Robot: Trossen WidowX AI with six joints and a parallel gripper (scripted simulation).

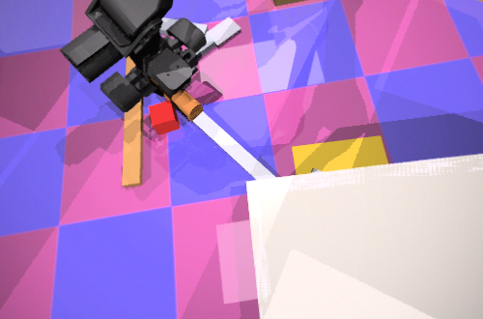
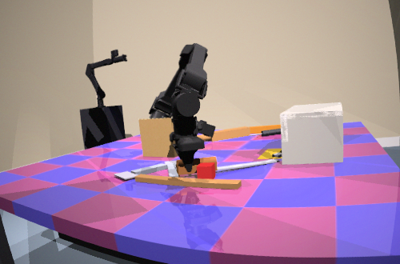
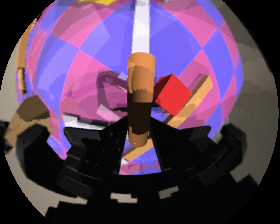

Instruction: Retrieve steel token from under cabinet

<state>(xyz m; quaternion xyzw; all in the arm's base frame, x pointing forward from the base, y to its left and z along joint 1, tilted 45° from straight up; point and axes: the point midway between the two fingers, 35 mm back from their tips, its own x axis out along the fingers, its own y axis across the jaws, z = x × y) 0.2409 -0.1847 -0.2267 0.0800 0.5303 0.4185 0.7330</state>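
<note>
The red cube lies 6 cm ahead of my gripper tip and 2 cm to the right of it. Round my gripper tip: grey t-shaped tool: 17 cm behind, 1 cm below; then long wooden slat: 7 cm to the right, 1 cm below, 1 cm ahead; then grey paddle-ended bar: 9 cm behind, 8 cm to the left, 1 cm below.
</note>
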